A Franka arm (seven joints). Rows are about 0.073 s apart.
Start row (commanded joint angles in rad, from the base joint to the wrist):
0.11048 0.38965 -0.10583 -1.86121 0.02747 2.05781 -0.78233
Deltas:
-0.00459 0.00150 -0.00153 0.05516 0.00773 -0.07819 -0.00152
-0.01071 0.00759 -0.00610 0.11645 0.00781 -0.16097 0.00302
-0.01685 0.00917 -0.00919 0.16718 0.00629 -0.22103 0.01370
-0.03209 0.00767 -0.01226 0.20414 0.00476 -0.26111 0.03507
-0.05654 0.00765 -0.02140 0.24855 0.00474 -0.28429 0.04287
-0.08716 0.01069 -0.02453 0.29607 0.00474 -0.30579 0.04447
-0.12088 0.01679 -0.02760 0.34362 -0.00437 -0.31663 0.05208
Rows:
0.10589 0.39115 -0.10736 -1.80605 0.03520 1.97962 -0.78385
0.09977 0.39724 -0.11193 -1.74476 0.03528 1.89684 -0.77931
0.09363 0.39882 -0.11502 -1.69403 0.03376 1.83678 -0.76863
0.07839 0.39732 -0.11809 -1.65707 0.03223 1.79670 -0.74726
0.05394 0.39730 -0.12723 -1.61266 0.03221 1.77352 -0.73946
0.02332 0.40034 -0.13036 -1.56514 0.03221 1.75202 -0.73786
-0.01040 0.40644 -0.13343 -1.51759 0.02310 1.74118 -0.73025

